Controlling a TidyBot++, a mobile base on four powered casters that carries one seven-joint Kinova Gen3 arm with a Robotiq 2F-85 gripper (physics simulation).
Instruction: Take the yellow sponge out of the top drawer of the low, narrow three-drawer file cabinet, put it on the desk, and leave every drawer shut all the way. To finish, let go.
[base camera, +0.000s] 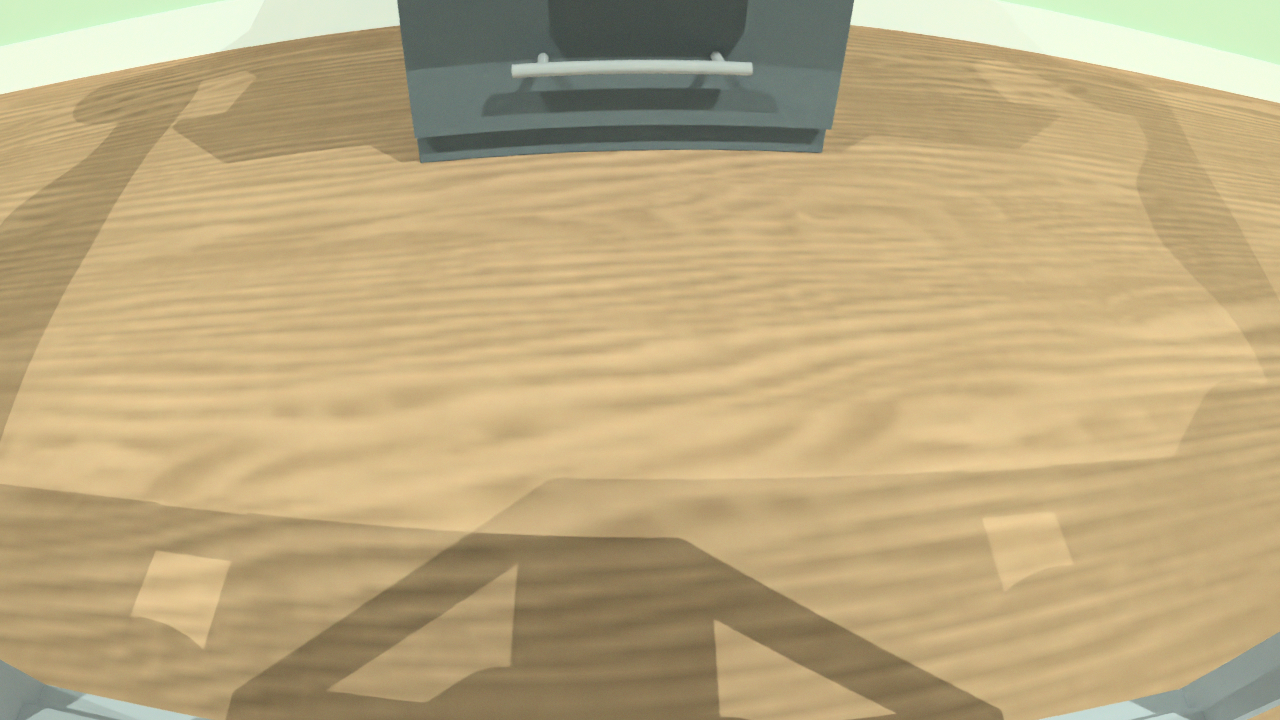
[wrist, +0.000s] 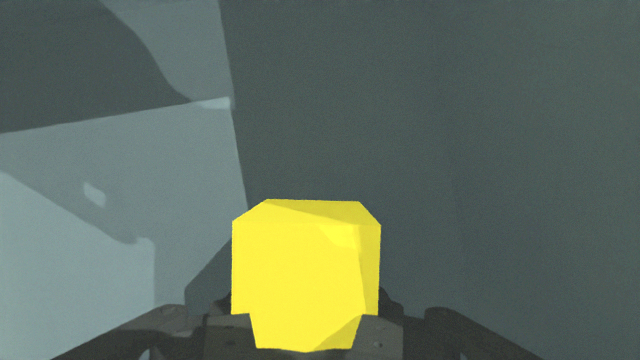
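Note:
The yellow sponge is at the lower middle of the wrist view, inside the grey top drawer. My gripper is shut on the sponge, with one finger against each side of it. Grey drawer surfaces, part lit and part in shadow, surround the sponge. I cannot tell whether the sponge touches the drawer floor. In the base view the lower front of the file cabinet stands at the top middle; its upper part is out of the frame. The gripper and the sponge do not show there.
The lowest drawer's pale bar handle faces me in the base view. The wooden floor stretches between the base and the cabinet, crossed by shadows. A pale wall base runs behind. The desk does not show in these views.

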